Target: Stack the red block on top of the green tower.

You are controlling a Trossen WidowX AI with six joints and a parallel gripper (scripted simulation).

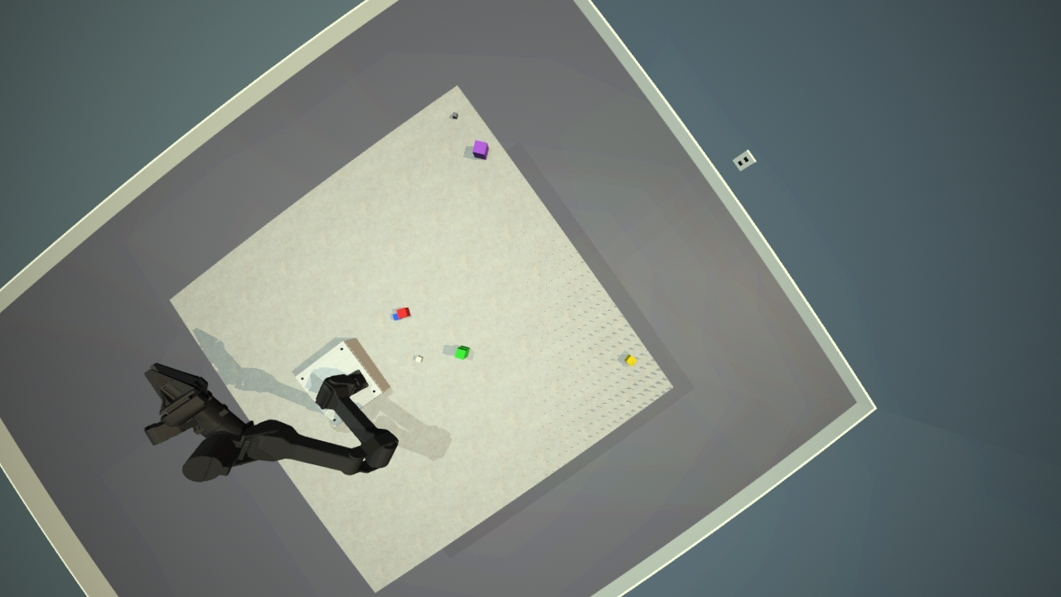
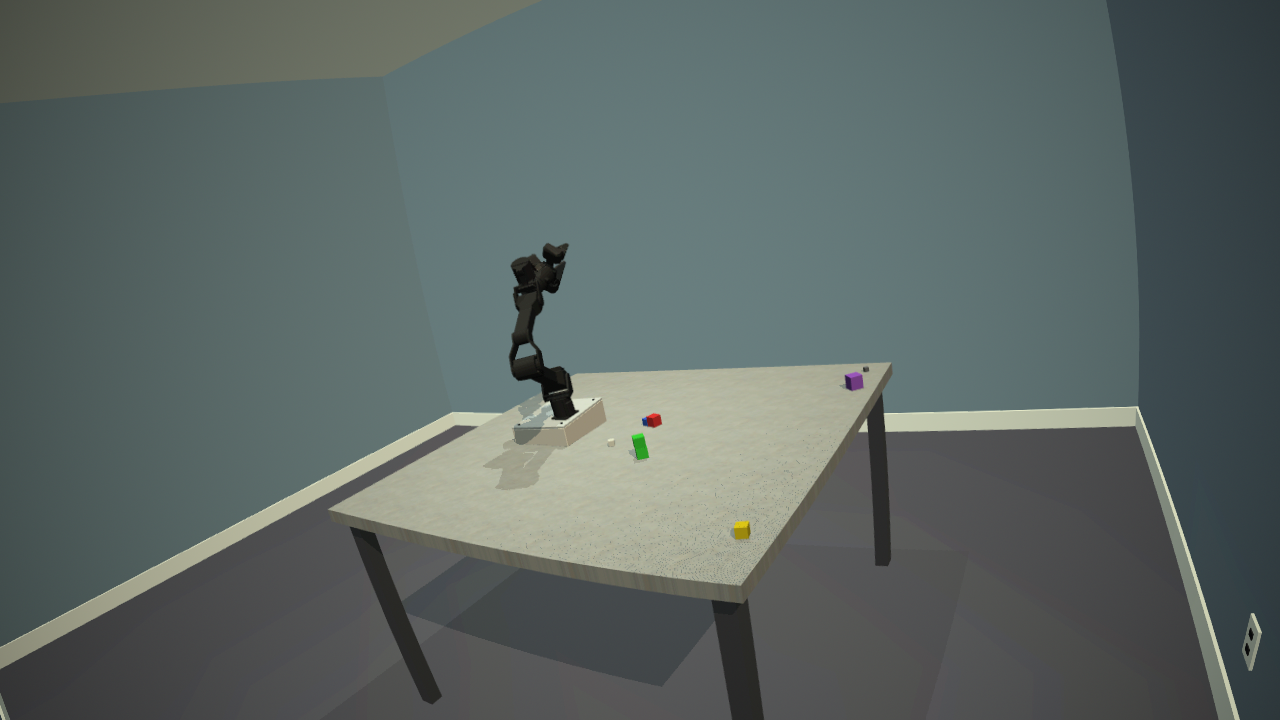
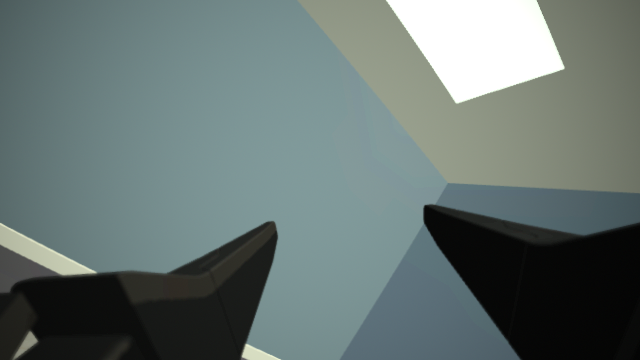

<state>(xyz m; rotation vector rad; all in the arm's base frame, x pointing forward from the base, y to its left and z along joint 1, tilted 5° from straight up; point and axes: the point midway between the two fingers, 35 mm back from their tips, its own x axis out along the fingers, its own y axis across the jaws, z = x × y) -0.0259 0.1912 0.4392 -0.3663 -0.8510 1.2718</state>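
Now: the red block 52 cm below my gripper tip, 27 cm ahead of it and 6 cm to the right of it. The rest, counted from my gripper tip: tiny grey cube 75 cm ahead, 53 cm below, 46 cm to the left; then purple block 77 cm ahead, 51 cm below, 30 cm to the left; then blue block 52 cm below, 24 cm ahead, 6 cm to the right.
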